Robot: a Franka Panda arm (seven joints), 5 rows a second.
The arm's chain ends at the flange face. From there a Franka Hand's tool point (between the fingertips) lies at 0.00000 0.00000 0.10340 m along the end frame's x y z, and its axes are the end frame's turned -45 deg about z.
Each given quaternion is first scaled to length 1.
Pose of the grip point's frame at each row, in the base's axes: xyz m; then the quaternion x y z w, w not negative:
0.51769 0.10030 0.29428 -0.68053 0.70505 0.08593 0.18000
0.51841 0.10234 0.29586 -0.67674 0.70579 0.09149 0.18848
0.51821 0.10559 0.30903 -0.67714 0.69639 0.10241 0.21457
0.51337 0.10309 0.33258 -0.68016 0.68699 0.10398 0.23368
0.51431 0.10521 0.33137 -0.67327 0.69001 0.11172 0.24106
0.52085 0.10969 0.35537 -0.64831 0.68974 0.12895 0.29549
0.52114 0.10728 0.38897 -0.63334 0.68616 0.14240 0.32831
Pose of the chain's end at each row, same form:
0.50354 0.06244 0.38945 -0.35892 0.91181 0.14827 0.13341
0.50370 0.06261 0.39018 -0.35513 0.91104 0.15665 0.13912
0.50165 0.06080 0.40074 -0.35910 0.90251 0.17673 0.15905
0.49480 0.05545 0.42245 -0.36549 0.89499 0.18549 0.17610
0.49547 0.05570 0.42017 -0.35797 0.89514 0.19547 0.17996
0.49599 0.05168 0.43727 -0.33501 0.88534 0.23221 0.22365
0.49320 0.04407 0.46589 -0.32255 0.87630 0.25720 0.24882

